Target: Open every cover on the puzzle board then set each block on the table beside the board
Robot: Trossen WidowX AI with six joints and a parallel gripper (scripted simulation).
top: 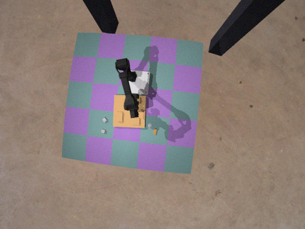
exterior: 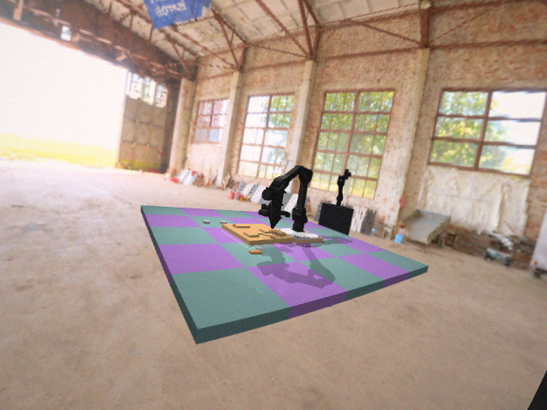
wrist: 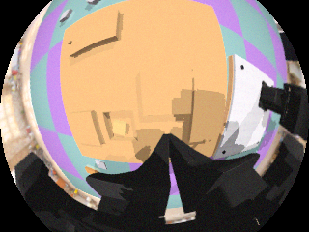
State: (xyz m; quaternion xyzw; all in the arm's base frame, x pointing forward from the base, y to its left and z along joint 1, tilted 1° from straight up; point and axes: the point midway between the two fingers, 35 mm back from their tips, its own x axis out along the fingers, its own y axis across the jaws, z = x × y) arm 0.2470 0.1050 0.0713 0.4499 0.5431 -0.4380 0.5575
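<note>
My gripper tip is now 60 mm to the left of the orange puzzle board, 40 mm short of it and 30 mm above it. From my gripper tip the other things lie so: orange block (220 mm to the left, 180 mm ahead, 50 mm below).
</note>
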